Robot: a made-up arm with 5 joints.
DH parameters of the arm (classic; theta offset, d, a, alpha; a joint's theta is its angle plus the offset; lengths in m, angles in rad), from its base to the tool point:
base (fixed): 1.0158 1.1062 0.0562 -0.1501
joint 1: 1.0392 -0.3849 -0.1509 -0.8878
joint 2: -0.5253 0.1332 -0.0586 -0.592
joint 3: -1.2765 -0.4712 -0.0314 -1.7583
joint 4: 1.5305 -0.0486 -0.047 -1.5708
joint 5: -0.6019 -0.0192 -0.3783 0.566
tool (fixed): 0.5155 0.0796 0 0
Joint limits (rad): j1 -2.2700..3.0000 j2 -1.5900..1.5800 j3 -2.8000..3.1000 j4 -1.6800..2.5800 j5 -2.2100..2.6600
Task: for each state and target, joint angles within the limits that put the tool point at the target. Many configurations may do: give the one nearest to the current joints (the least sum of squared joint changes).
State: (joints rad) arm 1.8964 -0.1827 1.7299 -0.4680 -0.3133
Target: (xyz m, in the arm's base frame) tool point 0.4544 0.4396 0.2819
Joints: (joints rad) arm 2.2558 -0.7307 1.0660 -1.3268 0.2885
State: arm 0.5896 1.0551 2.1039 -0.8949 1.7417
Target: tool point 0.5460 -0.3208 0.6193
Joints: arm 0.0220 0.4589 1.6553 -0.5360 1.6017
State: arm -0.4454 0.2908 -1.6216 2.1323 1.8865
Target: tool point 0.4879 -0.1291 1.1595
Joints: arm -0.4194 0.4894 -1.6053 2.0472 1.9667
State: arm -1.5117 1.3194 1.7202 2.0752 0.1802
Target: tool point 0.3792 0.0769 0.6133
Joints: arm -1.4738 1.2610 1.6584 1.6151 0.0784
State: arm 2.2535 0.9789 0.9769 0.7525 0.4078
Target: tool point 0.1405 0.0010 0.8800
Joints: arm 2.3934 1.5488 1.0264 0.5614 0.0968
